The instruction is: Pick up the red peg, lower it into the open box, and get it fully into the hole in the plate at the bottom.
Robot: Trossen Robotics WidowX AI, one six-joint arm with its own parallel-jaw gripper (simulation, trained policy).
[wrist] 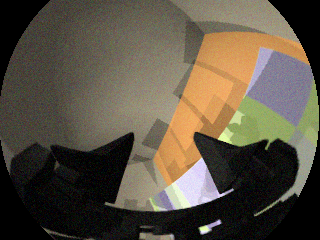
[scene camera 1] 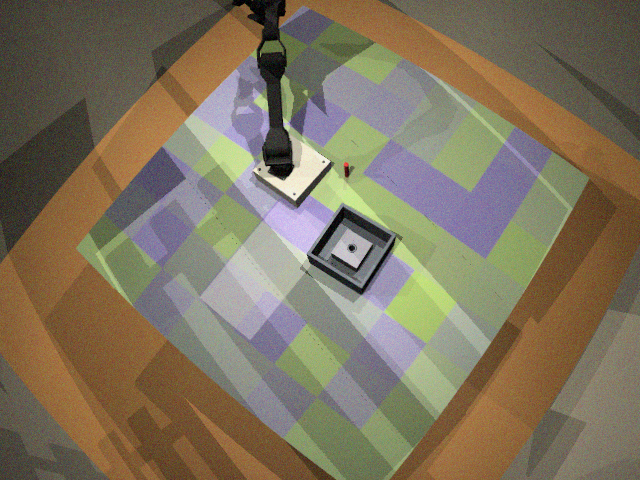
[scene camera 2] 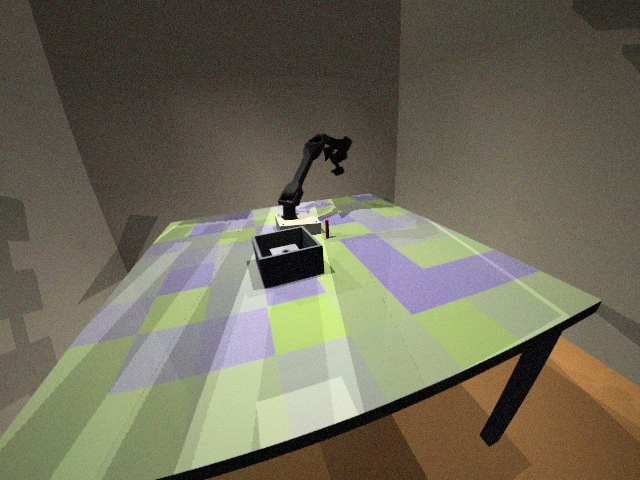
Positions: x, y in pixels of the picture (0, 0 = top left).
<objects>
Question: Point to a dark box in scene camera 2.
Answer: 307, 261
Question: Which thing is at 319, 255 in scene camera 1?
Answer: A dark box.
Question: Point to a grey plate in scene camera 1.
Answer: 349, 241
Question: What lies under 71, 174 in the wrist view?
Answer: My gripper.
</objects>
